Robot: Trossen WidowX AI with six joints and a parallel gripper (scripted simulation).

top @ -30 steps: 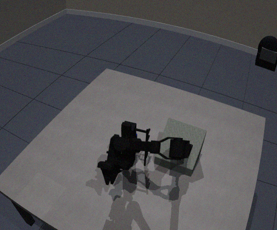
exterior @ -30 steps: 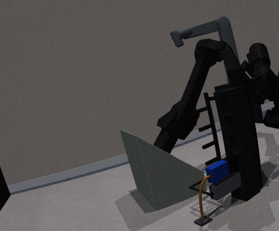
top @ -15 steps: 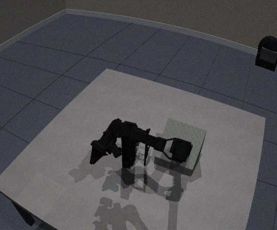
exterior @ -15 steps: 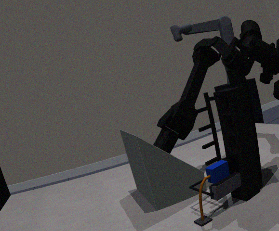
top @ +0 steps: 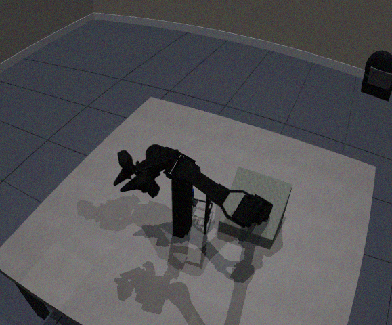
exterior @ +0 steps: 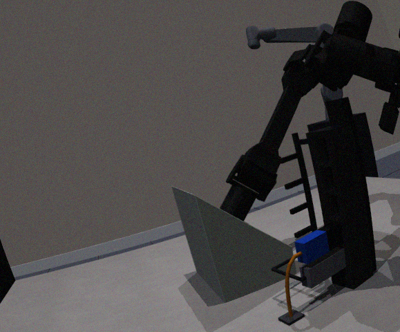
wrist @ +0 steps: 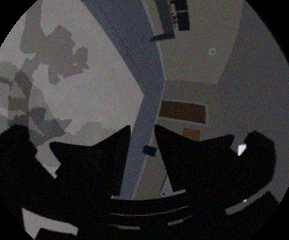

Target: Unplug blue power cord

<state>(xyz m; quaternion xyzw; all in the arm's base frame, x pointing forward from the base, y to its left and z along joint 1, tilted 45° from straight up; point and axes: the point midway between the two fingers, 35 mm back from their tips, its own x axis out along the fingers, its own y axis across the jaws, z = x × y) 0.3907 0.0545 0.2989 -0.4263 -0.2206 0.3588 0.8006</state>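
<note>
My gripper tip is 22 cm to the left of the blue plug, 17 cm above it and 15 cm past it. Also, from my gripper tip: dark foot 29 cm to the right, 28 cm below, 13 cm behind.
</note>
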